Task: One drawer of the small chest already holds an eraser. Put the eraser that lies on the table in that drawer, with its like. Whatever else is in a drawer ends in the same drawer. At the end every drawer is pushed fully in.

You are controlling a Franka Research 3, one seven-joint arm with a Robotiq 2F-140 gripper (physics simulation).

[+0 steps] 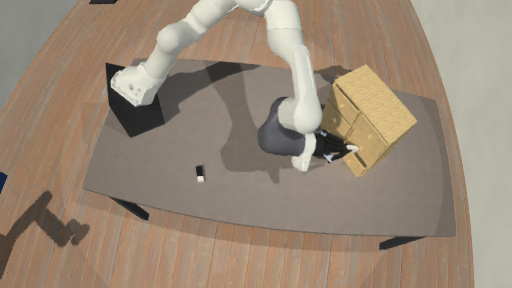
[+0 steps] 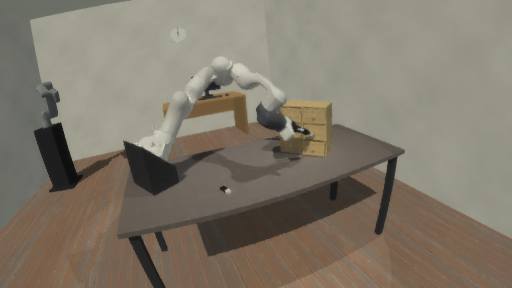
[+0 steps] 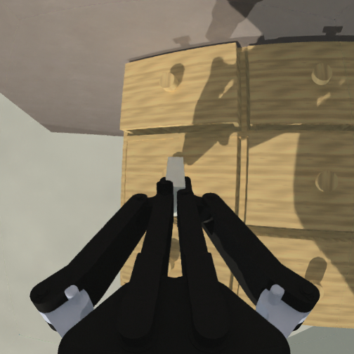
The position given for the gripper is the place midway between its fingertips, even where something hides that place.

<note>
In view: the gripper (image 1: 356,149) and a light-wood chest (image 1: 377,102).
The light-wood chest shows as well in image 2 (image 2: 327,106). The gripper is seen too in image 3 (image 3: 175,168).
</note>
